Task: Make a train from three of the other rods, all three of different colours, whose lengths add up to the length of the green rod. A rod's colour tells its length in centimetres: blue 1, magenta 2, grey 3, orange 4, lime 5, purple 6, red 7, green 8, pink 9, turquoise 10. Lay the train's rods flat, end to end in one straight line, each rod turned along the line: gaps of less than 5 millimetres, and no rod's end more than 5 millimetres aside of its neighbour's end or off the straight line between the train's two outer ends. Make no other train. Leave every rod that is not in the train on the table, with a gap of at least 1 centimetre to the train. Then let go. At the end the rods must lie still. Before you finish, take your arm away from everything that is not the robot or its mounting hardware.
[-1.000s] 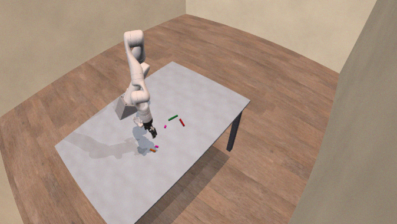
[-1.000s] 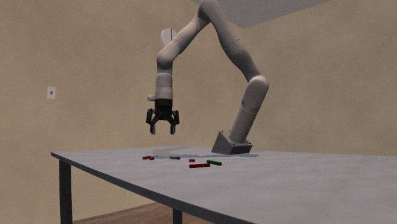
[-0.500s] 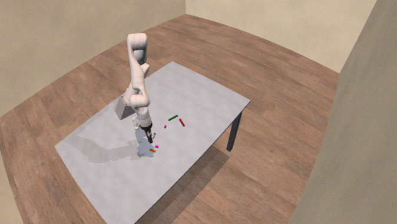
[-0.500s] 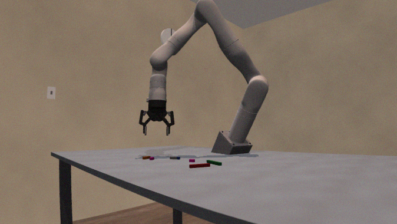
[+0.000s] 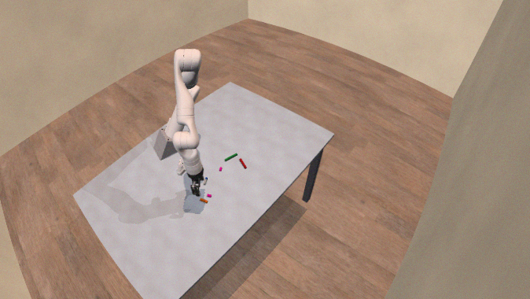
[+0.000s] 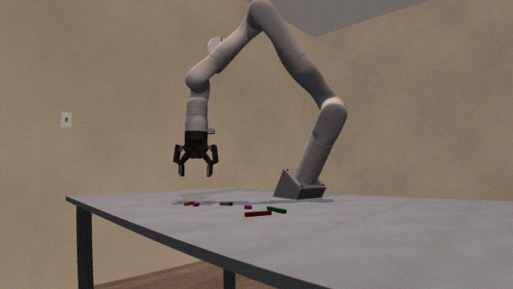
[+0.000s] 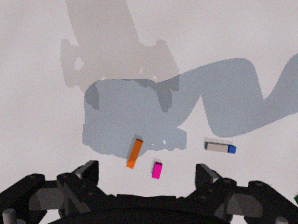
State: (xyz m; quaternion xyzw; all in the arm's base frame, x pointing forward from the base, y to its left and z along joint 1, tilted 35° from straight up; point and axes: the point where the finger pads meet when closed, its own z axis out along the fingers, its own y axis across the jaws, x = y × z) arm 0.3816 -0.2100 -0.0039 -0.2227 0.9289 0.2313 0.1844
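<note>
Right now my hand is 10 mm short of the orange rod, 10 mm to the left of it and 90 mm above it. Round my hand: grey rod 60 mm behind, 80 mm to the left, 90 mm below; red rod 30 mm ahead, 290 mm to the left, 90 mm below; blue rod 60 mm behind, 100 mm to the left, 90 mm below.
</note>
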